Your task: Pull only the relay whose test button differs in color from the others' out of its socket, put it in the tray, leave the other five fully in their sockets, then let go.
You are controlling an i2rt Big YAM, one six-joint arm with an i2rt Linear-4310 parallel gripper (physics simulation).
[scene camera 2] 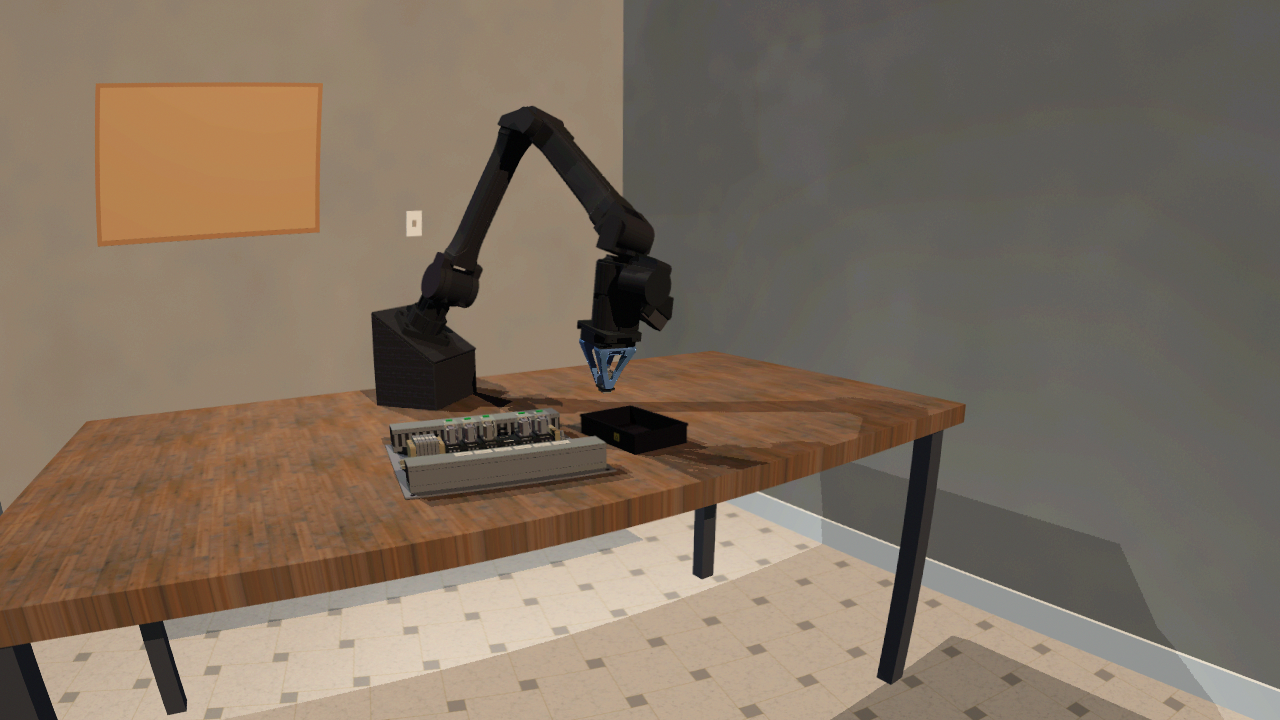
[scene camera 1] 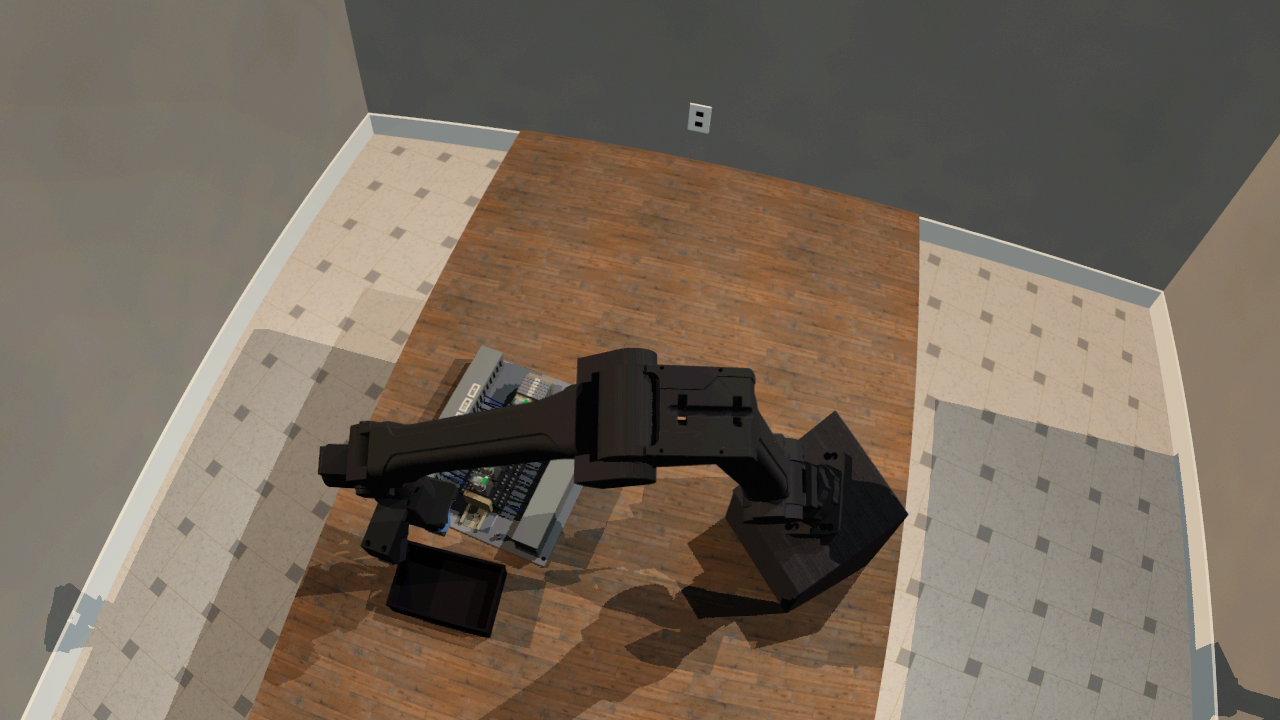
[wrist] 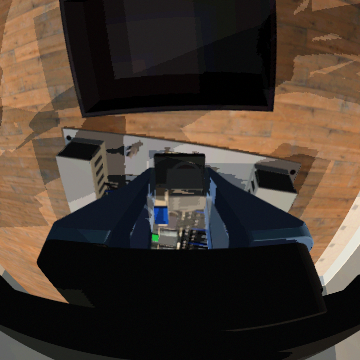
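Pixels of known places: gripper, fingertip midpoint: (scene camera 2: 603,386) (scene camera 1: 438,525) (wrist: 178,176); arm's base, origin of the base link: (scene camera 2: 420,330) (scene camera 1: 814,492).
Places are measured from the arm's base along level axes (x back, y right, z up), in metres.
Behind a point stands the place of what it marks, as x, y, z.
Note:
My gripper (scene camera 2: 606,386) @[-0.507, -0.169, -0.052] (wrist: 178,176) @[-0.507, -0.169, -0.052] is shut on the blue-button relay (scene camera 2: 614,365) @[-0.520, -0.179, -0.020] (wrist: 186,202) @[-0.514, -0.179, -0.021], a clear-bodied block whose blue test button shows in the wrist view. It hangs well above the table, near the panel's end beside the tray. The black open tray (scene camera 1: 440,619) @[-0.477, -0.291, -0.121] (scene camera 2: 651,437) @[-0.569, -0.220, -0.133] (wrist: 175,108) @[-0.495, -0.183, -0.121] shows no relay inside in the wrist view. Several green-button relays (scene camera 2: 486,423) @[-0.488, 0.033, -0.092] (wrist: 167,238) @[-0.484, -0.043, -0.103] stand in the grey socket panel (scene camera 1: 547,512) @[-0.373, -0.077, -0.113] (scene camera 2: 505,467) (wrist: 76,172) @[-0.392, -0.119, -0.113], with a gap in their row. The arm hides part of the row in scene camera 1.
The tray lies beside the panel's short end, with a strip of wooden table (wrist: 45,145) @[-0.320, -0.126, -0.156] between them. Two raised grey ducts run along the panel's long sides. Terminal blocks (scene camera 2: 424,445) @[-0.483, 0.136, -0.114] stand at its far end from the tray. The arm's black base block (scene camera 1: 850,528) @[0.060, -0.048, 0.008] (scene camera 2: 407,367) @[-0.062, 0.051, -0.067] stands on the table.

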